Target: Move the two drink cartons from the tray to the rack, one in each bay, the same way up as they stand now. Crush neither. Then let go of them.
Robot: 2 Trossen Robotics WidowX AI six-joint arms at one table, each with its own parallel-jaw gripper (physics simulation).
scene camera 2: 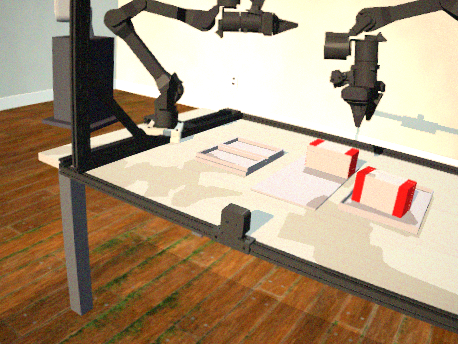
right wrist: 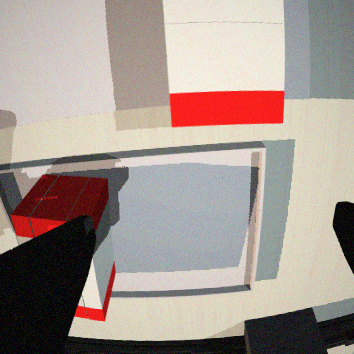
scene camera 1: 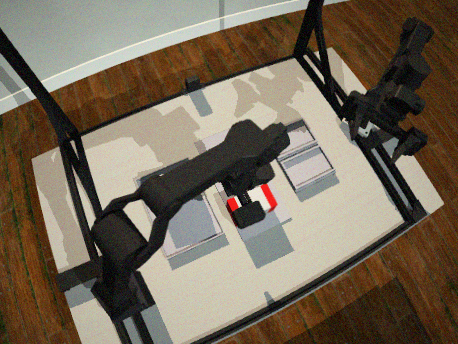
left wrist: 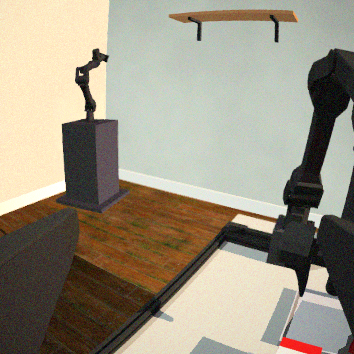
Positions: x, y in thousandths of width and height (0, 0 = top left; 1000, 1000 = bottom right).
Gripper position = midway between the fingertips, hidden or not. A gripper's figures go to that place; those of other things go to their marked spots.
Scene:
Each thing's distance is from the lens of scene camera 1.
my left gripper (scene camera 1: 813, 440): 60 cm
my right gripper (scene camera 1: 499, 577): 71 cm
pale mat (scene camera 1: 612, 621): 87 cm

